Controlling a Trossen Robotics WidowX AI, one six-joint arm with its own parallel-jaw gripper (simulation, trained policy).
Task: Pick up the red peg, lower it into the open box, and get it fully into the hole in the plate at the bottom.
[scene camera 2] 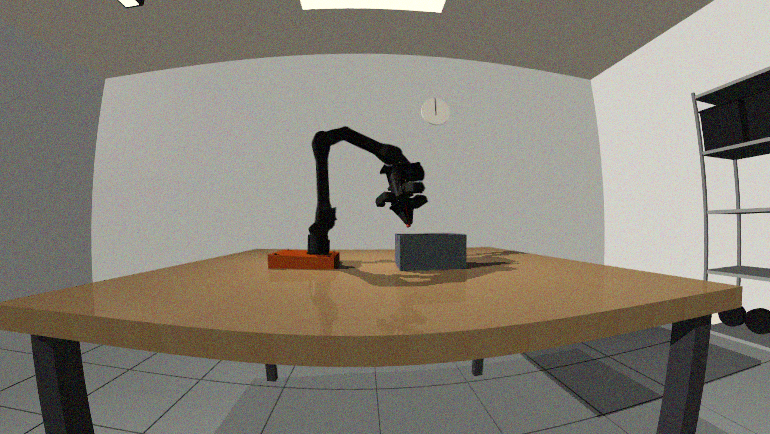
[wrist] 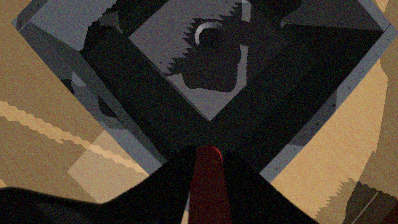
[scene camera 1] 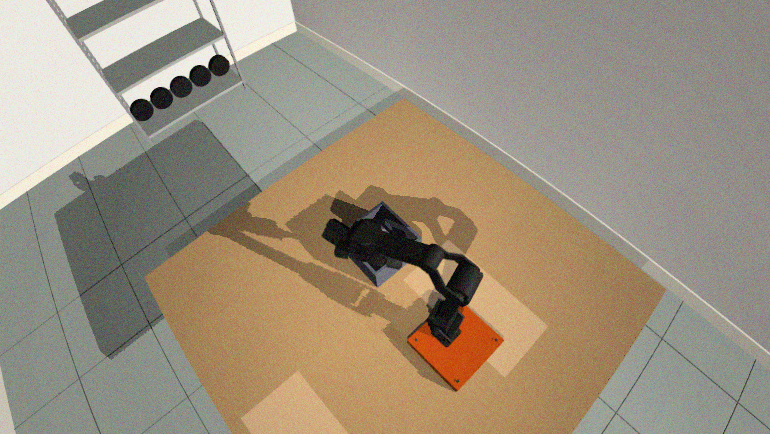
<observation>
In view: the gripper (scene camera 2: 409,224), a grey box (wrist: 279,111) and a plate (wrist: 208,80).
The gripper is seen too in the wrist view (wrist: 209,157). Scene camera 2 misses the plate, which is hidden by the grey box.
</observation>
